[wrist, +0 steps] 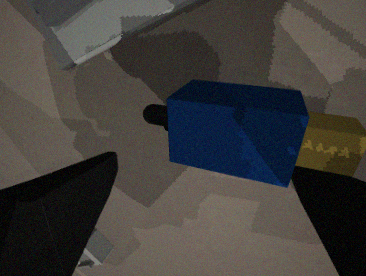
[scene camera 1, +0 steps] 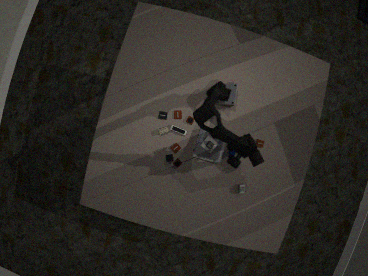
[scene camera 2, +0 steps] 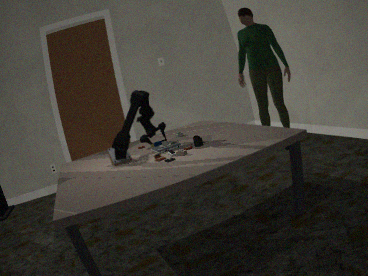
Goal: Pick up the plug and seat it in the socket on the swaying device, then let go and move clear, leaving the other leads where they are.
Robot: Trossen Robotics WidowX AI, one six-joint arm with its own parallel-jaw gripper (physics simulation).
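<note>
The plug (scene camera 1: 233,154) (scene camera 2: 158,143) (wrist: 230,135) has a blue block body, a gold tip at the right in the wrist view and a black stub at its left end. It lies beside the grey device (scene camera 1: 202,154) (wrist: 95,42), whose edge shows at the wrist view's top left. A small light square socket part (scene camera 1: 210,144) is on the device. My gripper (scene camera 2: 154,140) (wrist: 205,164) is open. In the wrist view the plug shows between and beyond the fingertips, with the right finger meeting its lower right corner; contact is unclear. The fingertips are hidden in scene camera 1.
Orange blocks (scene camera 1: 177,114) (scene camera 1: 175,148) (scene camera 1: 260,143), a dark block (scene camera 1: 163,115), a cream piece (scene camera 1: 164,130) and a white-rimmed black piece (scene camera 1: 178,130) lie around the device. A grey block (scene camera 1: 242,188) (wrist: 101,246) lies apart. A black object (scene camera 2: 198,141) stands on the table (scene camera 2: 240,137). A person (scene camera 2: 262,55) stands behind.
</note>
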